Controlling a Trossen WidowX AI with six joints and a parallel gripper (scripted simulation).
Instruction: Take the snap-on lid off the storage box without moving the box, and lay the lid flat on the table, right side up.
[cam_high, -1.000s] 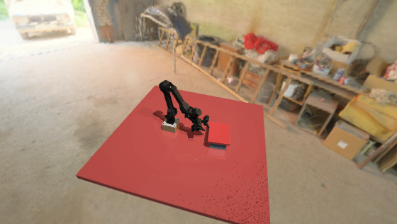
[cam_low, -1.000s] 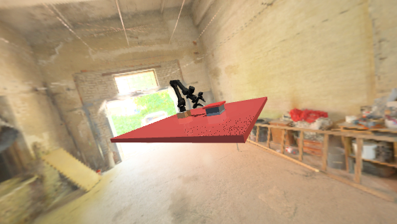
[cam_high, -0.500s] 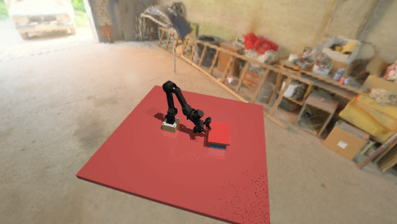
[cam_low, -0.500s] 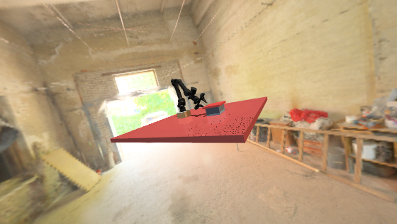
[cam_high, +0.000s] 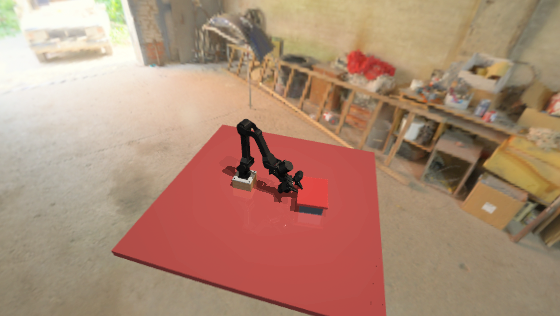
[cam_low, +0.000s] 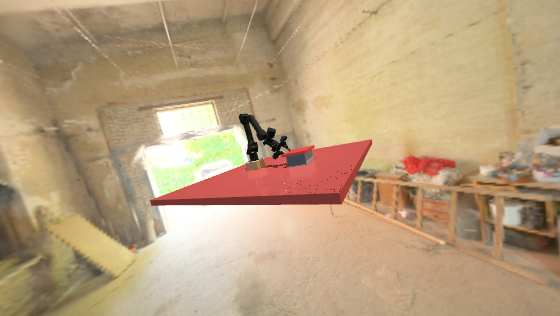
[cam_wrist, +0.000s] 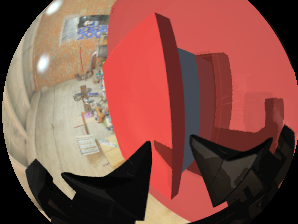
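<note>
My gripper tip is 8 cm short of the red lid, 1 cm to the right of it and 1 cm below it. Also, from my gripper tip: storage box: 8 cm ahead, 4 cm below, 1 cm to the left.
</note>
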